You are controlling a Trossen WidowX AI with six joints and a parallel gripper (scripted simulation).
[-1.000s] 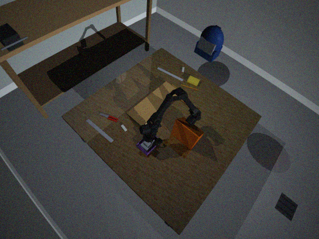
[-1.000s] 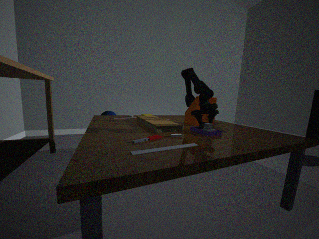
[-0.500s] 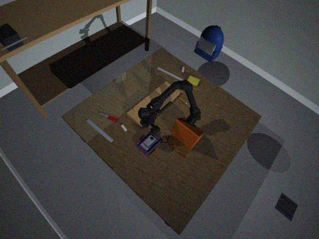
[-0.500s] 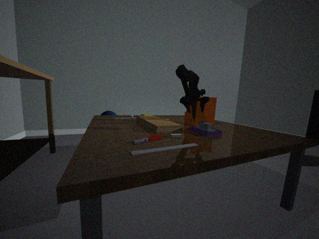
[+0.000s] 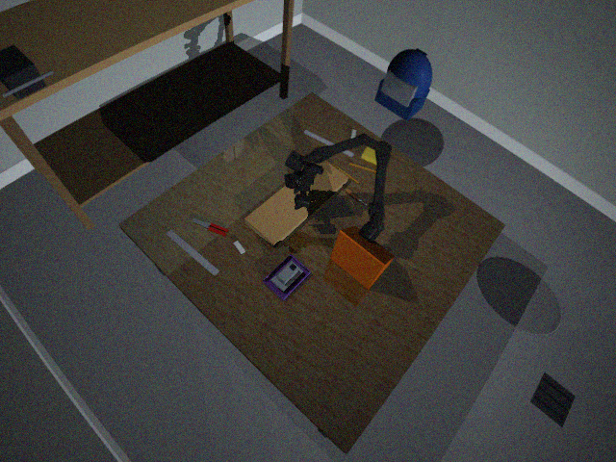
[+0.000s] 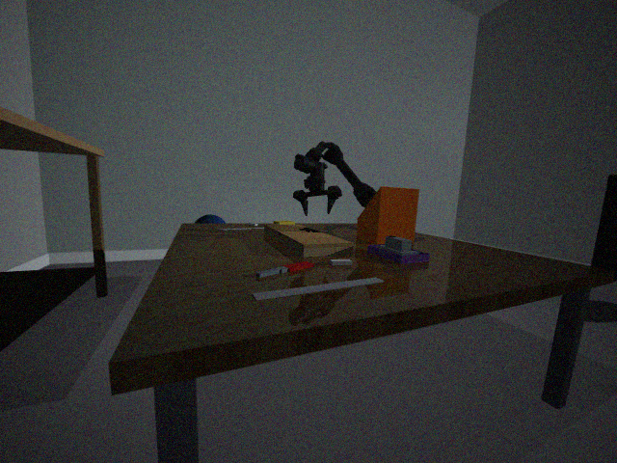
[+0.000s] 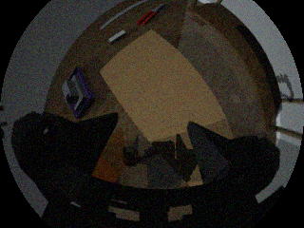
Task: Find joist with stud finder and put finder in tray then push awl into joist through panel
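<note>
My gripper tip is 310 mm to the left of the awl, 110 mm past it and 110 mm above it. Also, from my gripper tip: stud finder (220 mm behind, 200 mm to the left, 70 mm below); yellow block (570 mm to the right, 100 mm below, 30 mm ahead); purple tray (220 mm behind, 210 mm to the left, 100 mm below).
</note>
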